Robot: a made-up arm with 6 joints. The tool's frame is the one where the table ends. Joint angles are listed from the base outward.
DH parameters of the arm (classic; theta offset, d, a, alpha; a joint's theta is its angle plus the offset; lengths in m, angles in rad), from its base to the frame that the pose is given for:
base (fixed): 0 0.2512 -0.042 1.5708
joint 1: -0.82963 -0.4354 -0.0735 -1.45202
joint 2: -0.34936 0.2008 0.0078 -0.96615
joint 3: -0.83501 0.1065 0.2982 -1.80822
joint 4: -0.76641 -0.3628 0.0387 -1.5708
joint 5: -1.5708 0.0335 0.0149 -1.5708
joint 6: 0 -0.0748 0.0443 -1.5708
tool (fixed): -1.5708 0.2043 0 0
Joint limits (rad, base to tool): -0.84..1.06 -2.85..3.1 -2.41..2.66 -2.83..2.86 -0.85..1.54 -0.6..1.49
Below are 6 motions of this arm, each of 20 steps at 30 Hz.
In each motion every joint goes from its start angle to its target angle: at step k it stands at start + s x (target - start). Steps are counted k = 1, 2, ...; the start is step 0. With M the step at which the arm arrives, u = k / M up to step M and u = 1 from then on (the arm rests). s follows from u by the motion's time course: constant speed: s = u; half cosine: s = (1 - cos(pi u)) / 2; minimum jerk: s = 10 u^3 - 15 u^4 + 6 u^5.
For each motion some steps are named. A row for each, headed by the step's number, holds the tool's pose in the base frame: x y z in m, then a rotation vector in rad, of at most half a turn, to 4 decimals.
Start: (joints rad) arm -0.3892 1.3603 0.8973 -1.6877 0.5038 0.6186
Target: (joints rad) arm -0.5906 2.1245 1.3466 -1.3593 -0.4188 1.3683
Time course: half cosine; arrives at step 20
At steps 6, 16, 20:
6: 0.5936 0.5894 0.2269 2.2919 -1.1416 1.2160
16: 0.6136 0.8142 0.4667 -1.7576 0.9224 -1.6266
20: 0.6068 0.8207 0.5219 -1.5962 0.8949 -1.6411

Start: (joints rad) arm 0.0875 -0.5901 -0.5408 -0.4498 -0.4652 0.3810
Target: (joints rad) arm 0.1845 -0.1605 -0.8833 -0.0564 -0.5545 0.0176
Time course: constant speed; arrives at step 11
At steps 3, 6, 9, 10, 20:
3: 0.1238 0.7098 0.7922 -2.0998 0.3664 -0.1817
6: 0.0792 0.7073 0.7899 -2.1357 0.2990 -0.3278
9: 0.0349 0.7007 0.7878 -2.1440 0.2443 -0.4802
10: 0.0201 0.6977 0.7871 -2.1406 0.2291 -0.5314
20: 0.0054 0.6943 0.7863 -2.1341 0.2156 -0.5823

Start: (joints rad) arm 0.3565 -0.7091 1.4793 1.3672 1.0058 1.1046
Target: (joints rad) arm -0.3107 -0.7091 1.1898 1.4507 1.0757 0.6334
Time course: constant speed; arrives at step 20
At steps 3, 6, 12, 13, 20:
3: 0.4751 0.1286 0.4673 -0.9694 0.5884 -1.2851
6: 0.4972 0.1253 0.4158 -1.1365 0.6794 -1.2571
12: 0.5230 0.1147 0.3078 -1.4733 0.8499 -1.1711
13: 0.5248 0.1124 0.2896 -1.5296 0.8764 -1.1528
20: 0.5194 0.0928 0.1653 -1.9246 1.0434 -0.9927

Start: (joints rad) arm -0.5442 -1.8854 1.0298 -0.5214 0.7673 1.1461
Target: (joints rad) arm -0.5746 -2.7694 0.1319 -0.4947 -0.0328 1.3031
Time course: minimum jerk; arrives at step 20
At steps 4, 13, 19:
4: 0.4709 0.2649 0.6950 -1.1420 0.3919 -0.5639
13: 0.7114 0.5054 0.4493 -1.9987 1.0249 -0.8180
19: 0.7475 0.4735 0.3042 -2.2719 1.2013 -1.0517

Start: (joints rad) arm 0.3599 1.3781 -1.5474 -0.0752 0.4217 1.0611
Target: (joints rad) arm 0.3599 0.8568 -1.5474 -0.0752 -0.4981 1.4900
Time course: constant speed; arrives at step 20
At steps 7, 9, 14, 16, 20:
7: -0.5466 0.2713 0.6628 -0.0736 -1.6095 -0.4240
9: -0.5633 0.2904 0.6818 -0.1015 -1.5285 -0.3826
14: -0.5944 0.3449 0.7346 -0.1476 -1.3129 -0.3135
16: -0.6019 0.3689 0.7571 -0.1568 -1.2233 -0.2995
20: -0.6075 0.4196 0.8024 -0.1599 -1.0420 -0.2941

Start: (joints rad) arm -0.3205 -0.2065 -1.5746 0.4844 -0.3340 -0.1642
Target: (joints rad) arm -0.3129 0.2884 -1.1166 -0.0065 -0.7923 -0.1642
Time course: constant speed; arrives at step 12
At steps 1, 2, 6, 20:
1: 0.2134 0.7960 0.5875 -2.4385 0.1143 -1.2808
2: 0.2043 0.7858 0.6051 -2.4189 0.1768 -1.1643
6: 0.1671 0.7345 0.6753 -2.3150 0.3584 -0.6916
20: 0.1211 0.6186 0.7705 -2.1187 0.4455 0.0118

